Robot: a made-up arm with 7 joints.
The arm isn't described. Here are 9 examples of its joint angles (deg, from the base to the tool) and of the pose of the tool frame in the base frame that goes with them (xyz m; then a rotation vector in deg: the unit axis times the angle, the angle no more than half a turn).
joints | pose
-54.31 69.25 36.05 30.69 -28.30 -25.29 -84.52 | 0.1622 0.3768 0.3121 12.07 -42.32 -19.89
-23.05 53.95 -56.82 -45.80 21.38 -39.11 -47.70 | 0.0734 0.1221 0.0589 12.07 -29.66 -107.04
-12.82 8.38 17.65 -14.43 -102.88 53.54 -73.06 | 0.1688 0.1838 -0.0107 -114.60 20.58 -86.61
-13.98 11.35 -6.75 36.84 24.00 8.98 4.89 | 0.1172 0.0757 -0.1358 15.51 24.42 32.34
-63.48 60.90 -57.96 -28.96 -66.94 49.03 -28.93 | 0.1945 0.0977 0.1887 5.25 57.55 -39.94
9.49 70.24 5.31 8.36 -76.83 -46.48 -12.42 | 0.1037 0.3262 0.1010 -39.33 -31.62 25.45
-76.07 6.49 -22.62 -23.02 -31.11 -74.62 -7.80 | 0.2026 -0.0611 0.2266 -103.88 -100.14 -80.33
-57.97 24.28 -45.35 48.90 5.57 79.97 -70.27 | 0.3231 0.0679 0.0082 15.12 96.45 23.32
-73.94 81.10 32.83 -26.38 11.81 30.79 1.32 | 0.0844 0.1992 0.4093 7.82 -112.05 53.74
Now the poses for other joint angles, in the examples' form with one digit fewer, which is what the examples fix.
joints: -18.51 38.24 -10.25 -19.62 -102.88 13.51 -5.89
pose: 0.174 0.182 0.088 -90.3 37.6 -5.4
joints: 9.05 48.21 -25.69 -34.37 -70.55 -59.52 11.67
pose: 0.035 0.149 0.049 -93.8 -15.6 25.6
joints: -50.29 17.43 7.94 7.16 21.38 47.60 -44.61
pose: 0.294 0.094 0.131 -9.9 20.2 14.4
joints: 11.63 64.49 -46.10 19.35 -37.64 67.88 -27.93
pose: -0.004 0.279 -0.043 31.7 127.2 45.5
